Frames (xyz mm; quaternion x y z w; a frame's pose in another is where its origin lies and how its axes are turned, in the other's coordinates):
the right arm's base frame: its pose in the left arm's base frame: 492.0 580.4 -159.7 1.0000 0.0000 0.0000 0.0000
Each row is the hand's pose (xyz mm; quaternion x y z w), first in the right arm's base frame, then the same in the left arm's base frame.
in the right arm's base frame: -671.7 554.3 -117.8 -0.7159 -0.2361 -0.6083 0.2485
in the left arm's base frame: -179.7 26.1 -41.9 0.2485 0.6083 -0.2361 0.7159
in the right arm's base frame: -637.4 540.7 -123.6 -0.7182 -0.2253 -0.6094 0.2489
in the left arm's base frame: -145.4 39.7 -36.1 0.2489 0.6094 -0.2253 0.7182
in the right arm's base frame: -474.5 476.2 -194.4 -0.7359 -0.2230 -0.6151 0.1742
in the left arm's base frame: 17.5 104.2 34.7 0.1742 0.6151 -0.2230 0.7359
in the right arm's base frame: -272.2 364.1 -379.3 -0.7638 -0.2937 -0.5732 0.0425
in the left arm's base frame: 219.8 216.3 219.6 0.0425 0.5732 -0.2937 0.7638
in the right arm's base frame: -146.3 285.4 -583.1 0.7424 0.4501 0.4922 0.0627
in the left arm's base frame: 345.7 295.0 423.4 -0.0627 0.4922 -0.4501 0.7424
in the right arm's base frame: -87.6 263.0 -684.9 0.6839 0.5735 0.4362 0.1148
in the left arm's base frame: 404.4 317.4 525.2 -0.1148 0.4362 -0.5735 0.6839
